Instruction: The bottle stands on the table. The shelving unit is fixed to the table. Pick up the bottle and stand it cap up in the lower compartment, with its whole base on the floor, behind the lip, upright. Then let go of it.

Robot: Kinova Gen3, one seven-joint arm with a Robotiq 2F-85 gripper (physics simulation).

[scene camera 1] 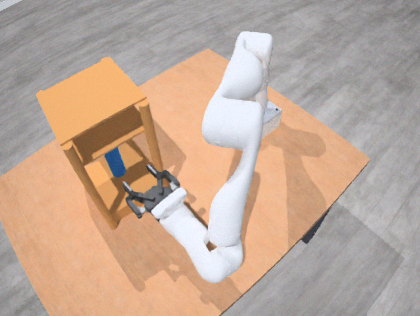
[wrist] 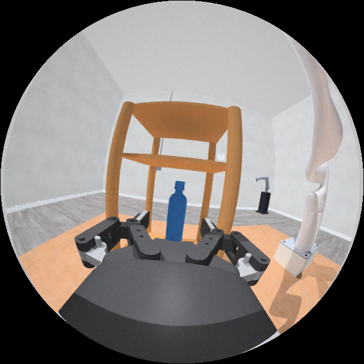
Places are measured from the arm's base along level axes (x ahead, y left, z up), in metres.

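Pixels of known places: gripper, fingertip midpoint: (scene camera 1: 136, 174).
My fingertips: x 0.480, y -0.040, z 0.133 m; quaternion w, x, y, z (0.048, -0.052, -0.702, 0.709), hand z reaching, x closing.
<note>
Ahead of a thing's pixels: the offset from my fingertips to its top centre. Level surfaces: height alone.
The blue bottle @[0.049 m up, 0.025 m back, 0.160 m right] (scene camera 1: 116, 163) (wrist: 176, 212) stands upright, cap up, inside the lower compartment of the orange-brown shelving unit @[0.199 m up, 0.010 m back, 0.142 m right] (scene camera 1: 90, 100) (wrist: 232, 160). In scene camera 1 its upper part is hidden by the middle shelf; its lower end shows over the compartment floor. In the wrist view the gripper hides its base, so its contact with the floor cannot be seen there. My gripper (scene camera 1: 138, 176) (wrist: 175, 221) is open and empty, at the front opening of the lower compartment. Its fingers point toward the bottle, and the bottle stands beyond the fingertips, apart from them.
The unit's front posts @[0.193 m up, 0.082 m back, 0.009 m right] (scene camera 1: 152, 135) (wrist: 116, 170) stand on either side of the opening. The middle shelf (wrist: 175, 162) lies above the bottle. The wooden table @[0.217 m down] (scene camera 1: 320, 165) carries the unit and the arm's base (scene camera 1: 272, 120) (wrist: 295, 257). The arm reaches in from the front.
</note>
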